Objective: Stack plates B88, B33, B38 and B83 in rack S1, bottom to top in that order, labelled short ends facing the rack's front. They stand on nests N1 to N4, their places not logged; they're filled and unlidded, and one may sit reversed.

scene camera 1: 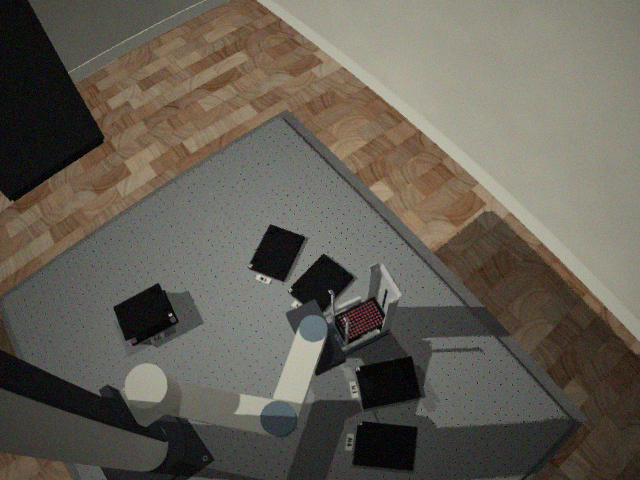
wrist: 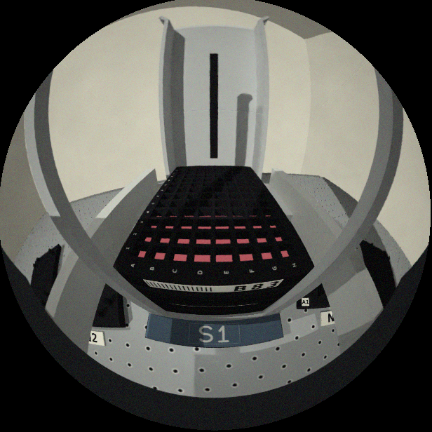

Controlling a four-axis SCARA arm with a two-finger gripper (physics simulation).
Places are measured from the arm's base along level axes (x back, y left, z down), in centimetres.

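Where they show: gripper, fingertip midpoint: (scene camera 1: 369,314); arm's base at its link origin: (scene camera 1: 146,446).
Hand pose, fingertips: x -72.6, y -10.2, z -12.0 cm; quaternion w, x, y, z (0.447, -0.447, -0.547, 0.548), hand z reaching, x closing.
Observation:
Things, the pixels of their top centre, and the offset from my fingertips. "*": a spot on its surface instead. Level surfaces: height alone.
- plate B83 at its top centre: (scene camera 1: 361,319) dx +2.4, dy +0.5, dz +0.2 cm
- rack S1 at a spot on its surface: (scene camera 1: 383,276) * dx -4.4, dy +1.5, dz -16.8 cm
- N2 at its top centre: (scene camera 1: 320,282) dx +2.4, dy +19.1, dz +8.5 cm
- N3 at its top centre: (scene camera 1: 388,381) dx +6.2, dy -16.5, dz +8.5 cm
- N4 at its top centre: (scene camera 1: 385,445) dx +18.2, dy -29.8, dz +8.5 cm
- black block at its top centre: (scene camera 1: 140,310) dx +51.1, dy +42.9, dz +3.8 cm
- grey perforated table at its surface level: dz +10.7 cm
My gripper (scene camera 1: 360,319) (wrist: 213,176) is shut on plate B83 (scene camera 1: 362,316) (wrist: 210,240), one finger along each long side. The plate is black with pink-red filled wells and no lid. It lies level inside rack S1 (scene camera 1: 383,276) (wrist: 195,100), between its tall back panel and front posts. Its labelled short end faces the rack's blue S1 front plate. Plates beneath B83 are hidden. Nests N1 (scene camera 1: 277,253), N2 (scene camera 1: 321,281), N3 (scene camera 1: 387,382) and N4 (scene camera 1: 385,445) show bare black tops in the scene view.
A black block (scene camera 1: 144,314) with small pale corner marks stands on the left of the grey perforated table (scene camera 1: 222,217). The white arm link (scene camera 1: 297,364) reaches over the table toward the rack. N2 and N3 flank the rack closely. A large dark box (scene camera 1: 41,103) is at the upper left.

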